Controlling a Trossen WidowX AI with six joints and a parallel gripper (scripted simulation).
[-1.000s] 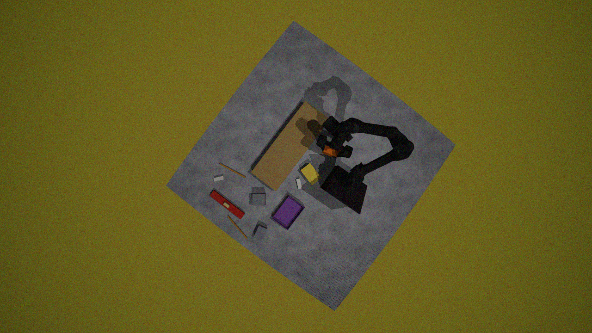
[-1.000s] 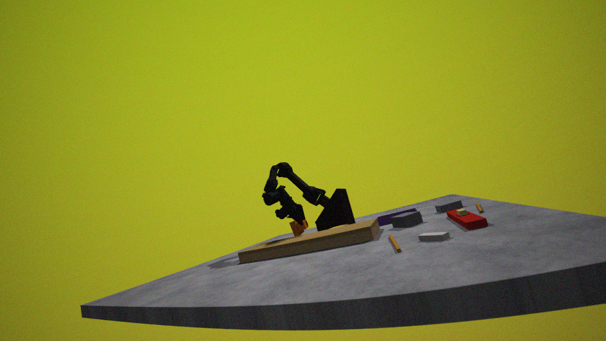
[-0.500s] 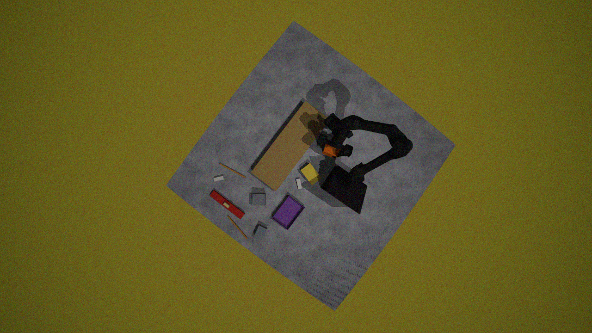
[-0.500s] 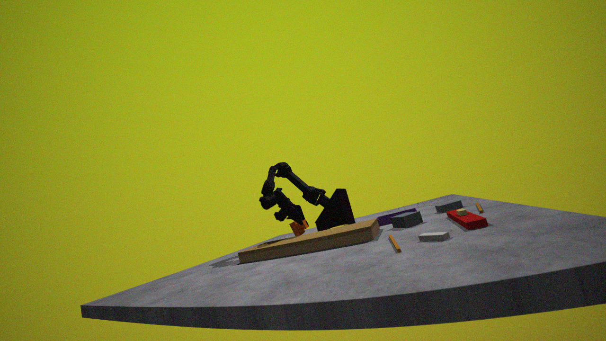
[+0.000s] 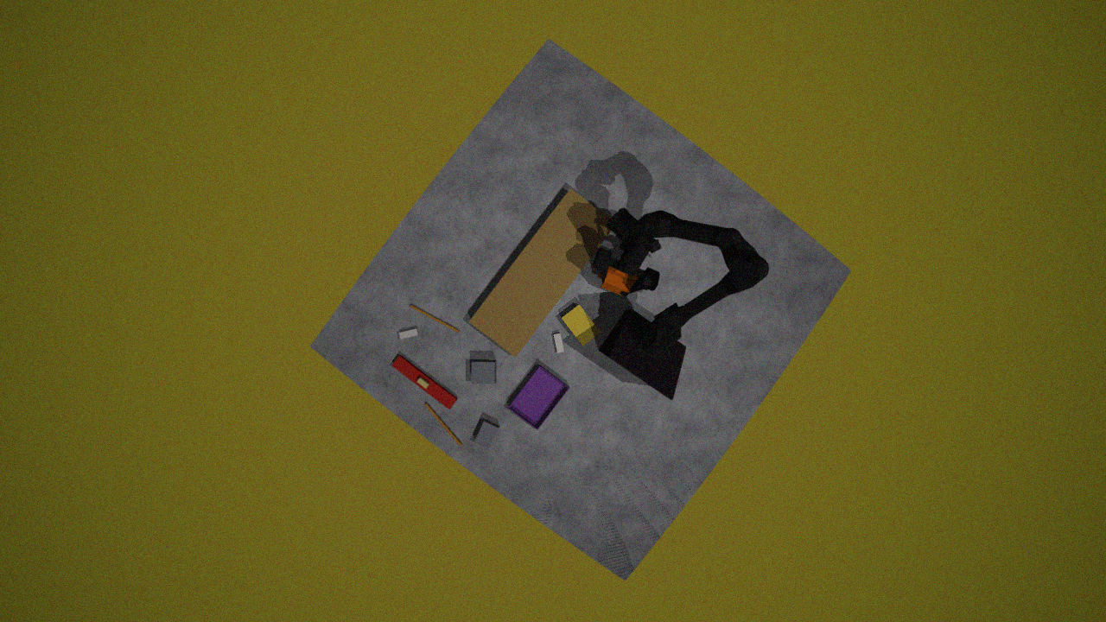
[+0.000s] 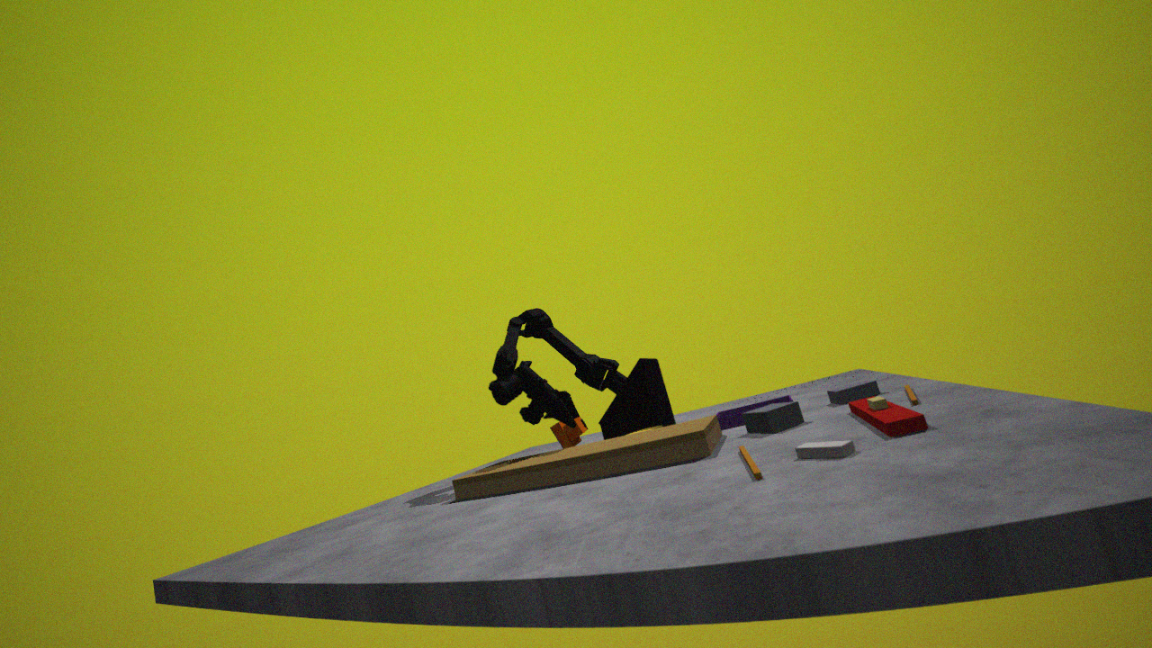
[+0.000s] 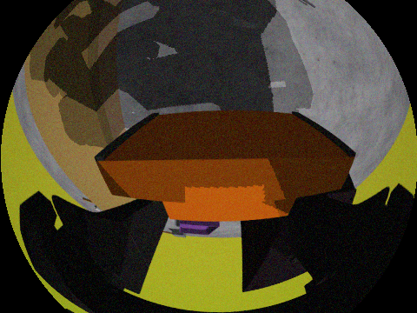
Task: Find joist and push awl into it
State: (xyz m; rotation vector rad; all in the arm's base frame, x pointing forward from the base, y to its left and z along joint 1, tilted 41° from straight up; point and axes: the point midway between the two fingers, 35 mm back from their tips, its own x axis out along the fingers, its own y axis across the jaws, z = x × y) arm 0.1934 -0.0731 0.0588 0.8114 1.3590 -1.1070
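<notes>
Now: gripper tip 10 mm to the left of the orange stud finder and 10 mm past it. Round my gripper tip: awl: 160 mm to the right, 70 mm below, 20 mm ahead; yellow block: 150 mm to the left, 60 mm below; purple tray: 410 mm to the left, 60 mm below, 60 mm behind.
</notes>
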